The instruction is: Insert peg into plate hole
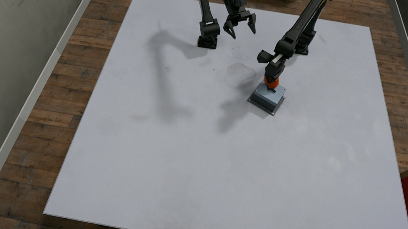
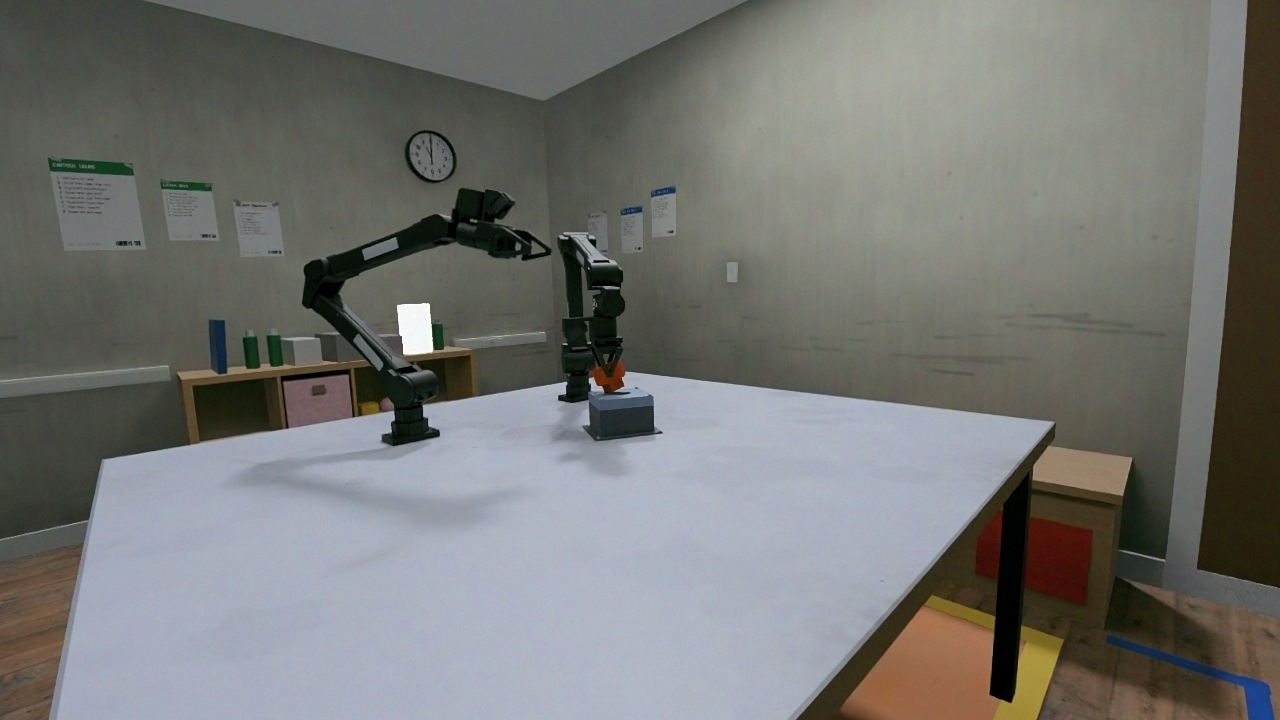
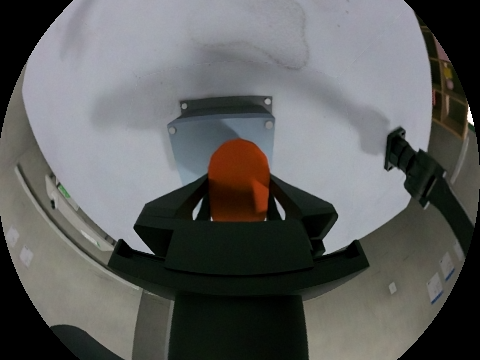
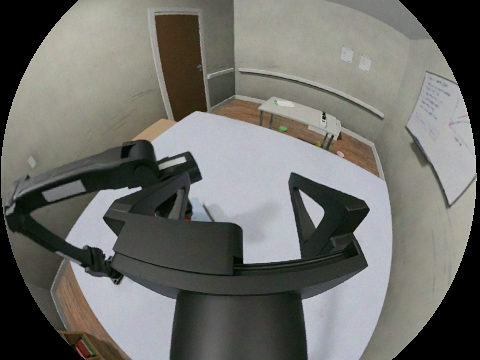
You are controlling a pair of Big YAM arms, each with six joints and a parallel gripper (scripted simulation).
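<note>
Now: the orange peg 2 cm below my left hand, 1 cm to the left of it and 1 cm ahead of it. Also, from my left hand: blue-grey plate: 7 cm below, 3 cm ahead, 1 cm to the left.
</note>
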